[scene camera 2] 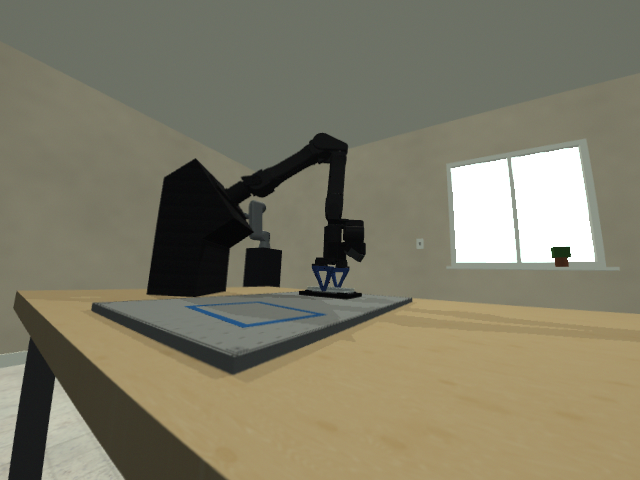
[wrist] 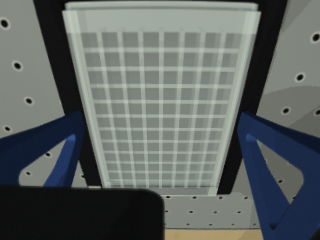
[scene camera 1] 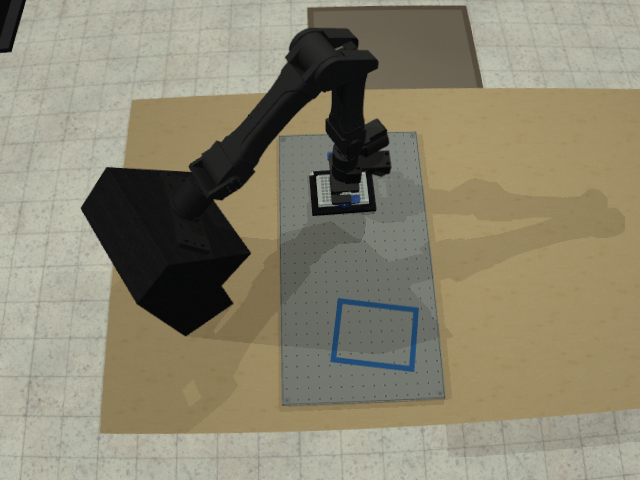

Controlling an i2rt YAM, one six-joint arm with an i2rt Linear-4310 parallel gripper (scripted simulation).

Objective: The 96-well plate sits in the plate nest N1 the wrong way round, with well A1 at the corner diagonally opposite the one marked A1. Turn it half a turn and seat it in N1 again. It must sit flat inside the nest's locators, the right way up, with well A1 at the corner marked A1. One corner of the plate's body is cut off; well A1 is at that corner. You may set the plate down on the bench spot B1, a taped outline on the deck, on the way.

Labels:
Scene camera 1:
my gripper: 342,189
clear 96-well plate: 322,189
black plate nest N1: 313,184

